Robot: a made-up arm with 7 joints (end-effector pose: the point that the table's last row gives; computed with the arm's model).
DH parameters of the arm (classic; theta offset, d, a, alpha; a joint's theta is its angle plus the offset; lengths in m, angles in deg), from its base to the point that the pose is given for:
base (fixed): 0 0 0 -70
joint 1: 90 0 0 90
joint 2: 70 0 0 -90
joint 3: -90 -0.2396 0.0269 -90
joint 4: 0 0 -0.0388 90
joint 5: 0 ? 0 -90
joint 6: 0 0 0 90
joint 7: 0 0 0 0
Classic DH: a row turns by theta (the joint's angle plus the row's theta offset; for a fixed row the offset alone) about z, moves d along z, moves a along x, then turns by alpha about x.
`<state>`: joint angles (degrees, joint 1 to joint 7).
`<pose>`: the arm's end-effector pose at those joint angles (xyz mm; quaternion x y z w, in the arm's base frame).
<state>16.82 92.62 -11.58 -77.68 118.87 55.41 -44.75</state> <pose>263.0 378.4 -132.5 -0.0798 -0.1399 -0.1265 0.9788</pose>
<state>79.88 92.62 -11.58 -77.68 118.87 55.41 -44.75</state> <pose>-107.2 411.0 -222.3 -0.1051 0.3475 0.1065 0.9257</pose>
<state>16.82 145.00 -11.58 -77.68 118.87 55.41 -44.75</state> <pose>352.9 287.3 151.0 0.3196 -0.0198 -0.2866 0.9030</pose>
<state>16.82 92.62 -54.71 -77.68 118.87 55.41 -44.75</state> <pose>78.8 371.6 -292.4 -0.1486 0.2220 -0.0633 0.9616</pose>
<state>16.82 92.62 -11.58 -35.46 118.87 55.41 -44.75</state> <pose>114.8 539.2 -53.1 0.1339 -0.1389 0.1709 0.9662</pose>
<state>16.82 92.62 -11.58 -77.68 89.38 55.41 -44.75</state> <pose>263.0 378.4 -132.5 0.1074 -0.0213 -0.2547 0.9608</pose>
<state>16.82 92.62 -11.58 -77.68 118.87 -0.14 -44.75</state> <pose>263.0 378.4 -132.5 0.2087 -0.4892 -0.0396 0.8459</pose>
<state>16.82 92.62 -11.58 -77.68 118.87 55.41 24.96</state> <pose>263.0 378.4 -132.5 -0.1454 -0.0692 0.4556 0.8755</pose>
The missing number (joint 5, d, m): -0.3207
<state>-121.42 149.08 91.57 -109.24 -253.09 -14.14 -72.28</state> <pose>-313.6 -9.1 -218.9 -0.3201 0.1459 -0.1181 0.9286</pose>
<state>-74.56 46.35 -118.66 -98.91 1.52 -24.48 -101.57</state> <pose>283.8 -76.9 -296.6 -0.1512 0.4074 0.6896 0.5793</pose>
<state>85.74 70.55 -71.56 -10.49 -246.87 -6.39 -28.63</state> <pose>-389.4 396.1 97.4 0.4496 0.5716 -0.0970 0.6794</pose>
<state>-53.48 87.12 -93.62 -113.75 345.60 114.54 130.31</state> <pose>281.3 84.1 -219.2 0.4167 -0.6807 0.3181 0.5117</pose>
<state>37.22 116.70 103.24 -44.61 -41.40 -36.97 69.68</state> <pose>125.3 352.7 394.3 0.4752 -0.7807 -0.2540 0.3167</pose>
